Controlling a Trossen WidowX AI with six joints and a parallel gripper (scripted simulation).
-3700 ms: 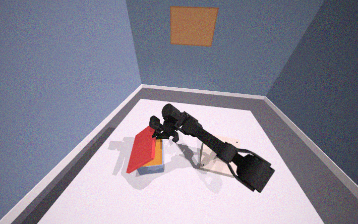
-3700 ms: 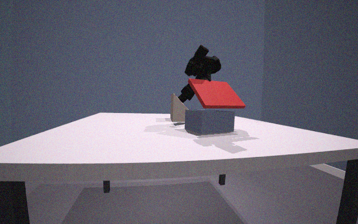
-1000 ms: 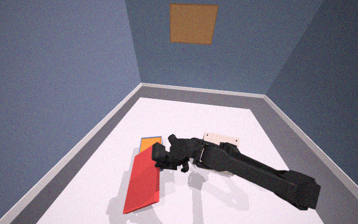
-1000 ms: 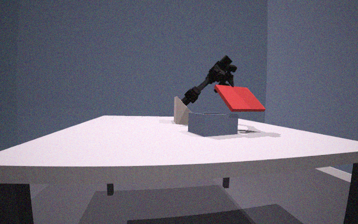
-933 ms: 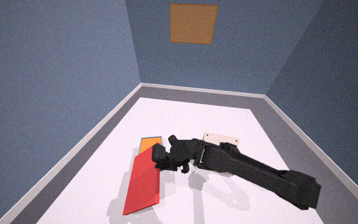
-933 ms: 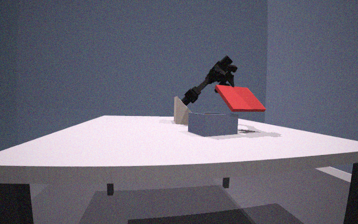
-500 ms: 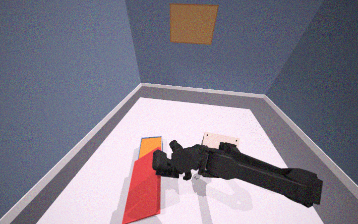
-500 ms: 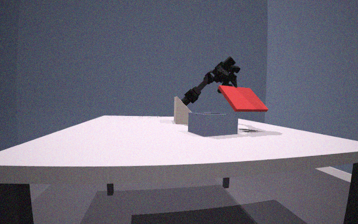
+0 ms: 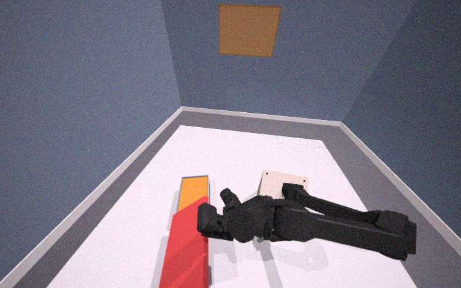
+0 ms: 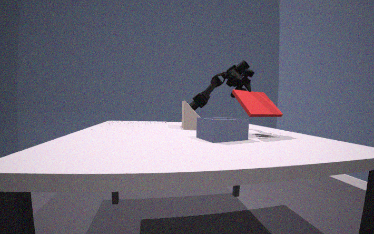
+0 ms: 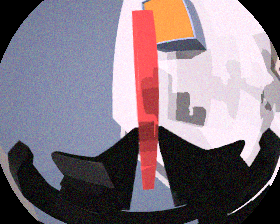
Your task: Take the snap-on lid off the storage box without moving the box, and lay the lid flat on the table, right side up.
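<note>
My gripper tip is now 60 mm short of the red lid, 20 mm to the right of it and 50 mm above it. The rest, counted from my gripper tip: storage box: 130 mm ahead, 200 mm to the right, 180 mm below.
</note>
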